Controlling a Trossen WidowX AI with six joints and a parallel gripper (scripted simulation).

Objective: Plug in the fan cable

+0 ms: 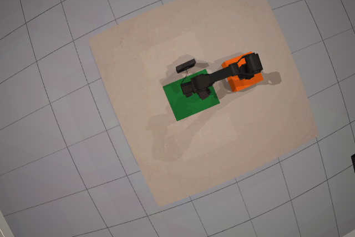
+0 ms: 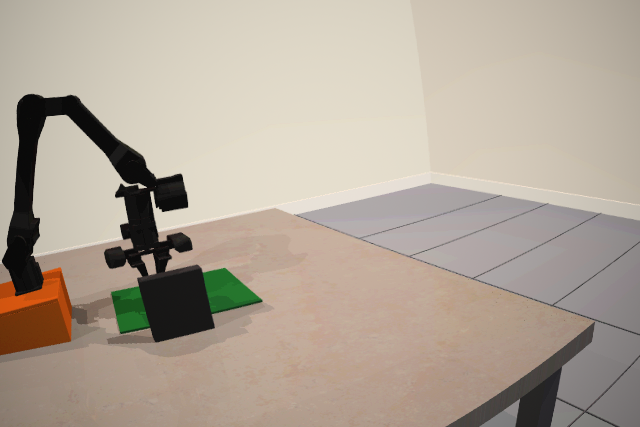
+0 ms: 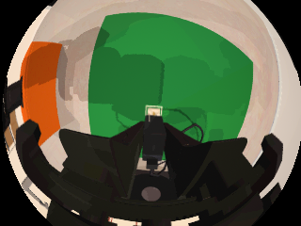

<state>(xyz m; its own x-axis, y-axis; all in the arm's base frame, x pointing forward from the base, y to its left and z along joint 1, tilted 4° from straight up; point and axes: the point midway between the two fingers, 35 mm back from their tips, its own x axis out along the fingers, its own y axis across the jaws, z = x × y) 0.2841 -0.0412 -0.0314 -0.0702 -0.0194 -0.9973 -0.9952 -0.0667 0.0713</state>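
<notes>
Right now my gripper tip is 10 mm to the left of the dark plug and 10 mm below it. Round my gripper tip: white four-pin header: 40 mm below, 10 mm to the right; black fan: 140 mm to the right, 20 mm above, 10 mm ahead; green board: 60 mm below, 50 mm ahead, 30 mm to the left.
</notes>
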